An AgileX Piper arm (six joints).
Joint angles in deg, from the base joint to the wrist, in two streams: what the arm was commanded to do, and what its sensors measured. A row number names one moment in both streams.
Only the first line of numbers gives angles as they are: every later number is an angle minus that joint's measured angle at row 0.
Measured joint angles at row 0: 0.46 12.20 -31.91 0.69 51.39 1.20
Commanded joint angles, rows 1 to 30: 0.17 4.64 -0.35 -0.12 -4.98 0.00; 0.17 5.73 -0.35 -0.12 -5.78 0.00; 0.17 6.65 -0.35 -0.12 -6.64 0.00; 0.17 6.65 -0.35 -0.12 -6.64 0.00; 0.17 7.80 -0.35 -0.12 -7.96 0.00; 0.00 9.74 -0.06 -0.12 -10.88 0.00; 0.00 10.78 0.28 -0.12 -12.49 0.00; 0.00 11.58 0.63 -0.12 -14.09 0.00; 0.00 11.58 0.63 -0.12 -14.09 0.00; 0.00 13.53 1.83 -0.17 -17.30 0.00; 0.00 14.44 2.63 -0.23 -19.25 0.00; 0.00 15.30 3.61 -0.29 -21.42 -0.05; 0.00 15.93 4.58 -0.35 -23.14 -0.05; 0.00 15.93 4.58 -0.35 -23.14 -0.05; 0.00 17.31 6.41 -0.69 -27.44 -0.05; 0.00 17.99 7.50 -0.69 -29.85 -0.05; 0.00 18.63 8.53 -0.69 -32.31 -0.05; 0.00 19.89 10.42 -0.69 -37.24 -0.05; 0.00 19.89 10.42 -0.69 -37.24 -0.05; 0.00 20.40 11.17 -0.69 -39.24 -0.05; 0.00 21.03 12.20 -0.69 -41.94 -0.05; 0.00 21.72 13.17 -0.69 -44.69 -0.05; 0.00 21.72 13.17 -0.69 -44.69 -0.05; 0.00 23.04 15.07 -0.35 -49.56 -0.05; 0.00 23.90 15.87 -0.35 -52.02 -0.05; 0.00 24.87 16.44 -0.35 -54.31 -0.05; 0.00 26.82 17.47 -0.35 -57.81 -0.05; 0.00 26.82 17.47 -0.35 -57.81 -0.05; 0.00 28.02 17.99 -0.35 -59.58 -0.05; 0.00 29.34 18.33 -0.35 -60.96 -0.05
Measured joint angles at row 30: 0.00 26.82 17.13 -0.23 -55.17 0.00
